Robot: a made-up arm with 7 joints.
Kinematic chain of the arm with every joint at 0, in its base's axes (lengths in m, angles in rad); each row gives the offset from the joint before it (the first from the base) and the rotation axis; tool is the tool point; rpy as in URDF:
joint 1: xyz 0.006 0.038 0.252 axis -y
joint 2: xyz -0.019 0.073 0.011 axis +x
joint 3: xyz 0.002 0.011 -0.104 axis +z
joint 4: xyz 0 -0.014 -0.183 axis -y
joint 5: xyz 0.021 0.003 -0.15 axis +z
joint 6: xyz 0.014 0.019 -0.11 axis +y
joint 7: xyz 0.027 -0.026 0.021 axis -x
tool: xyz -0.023 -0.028 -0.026 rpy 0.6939 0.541 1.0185
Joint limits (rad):
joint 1: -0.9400..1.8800
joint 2: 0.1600..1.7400
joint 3: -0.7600..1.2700
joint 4: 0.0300..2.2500
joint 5: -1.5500..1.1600
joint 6: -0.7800..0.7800
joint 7: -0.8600..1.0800
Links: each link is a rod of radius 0.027 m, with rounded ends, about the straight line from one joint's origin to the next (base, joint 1, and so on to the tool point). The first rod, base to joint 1, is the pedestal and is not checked.
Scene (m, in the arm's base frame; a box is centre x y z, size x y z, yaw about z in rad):
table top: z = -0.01
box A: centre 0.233 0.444 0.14 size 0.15 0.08 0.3 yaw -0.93
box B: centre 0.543 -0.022 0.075 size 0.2 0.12 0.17 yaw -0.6
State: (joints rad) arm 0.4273 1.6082 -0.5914 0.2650 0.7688 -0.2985 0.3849
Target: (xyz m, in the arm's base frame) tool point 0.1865 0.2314 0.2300
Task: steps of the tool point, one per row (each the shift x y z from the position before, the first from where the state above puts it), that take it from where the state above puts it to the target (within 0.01 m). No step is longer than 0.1 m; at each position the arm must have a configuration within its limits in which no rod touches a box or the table.
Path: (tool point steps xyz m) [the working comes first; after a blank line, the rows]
Joints at the target: 0.5316 1.5033 -0.5266 1.9814 0.9054 -0.2483 0.4802
Straight joint move there: touches box A.

1: -0.0045 0.0024 0.0768
2: -0.0381 -0.0042 0.0740
3: 0.0625 -0.0502 0.0184
4: 0.0502 -0.0637 0.0003
5: 0.0325 -0.0711 -0.0154
6: 0.0116 -0.0725 -0.0268
7: -0.0101 -0.0682 -0.0332
8: 0.0006 -0.0319 -0.0533
9: -0.0106 -0.0367 -0.0424

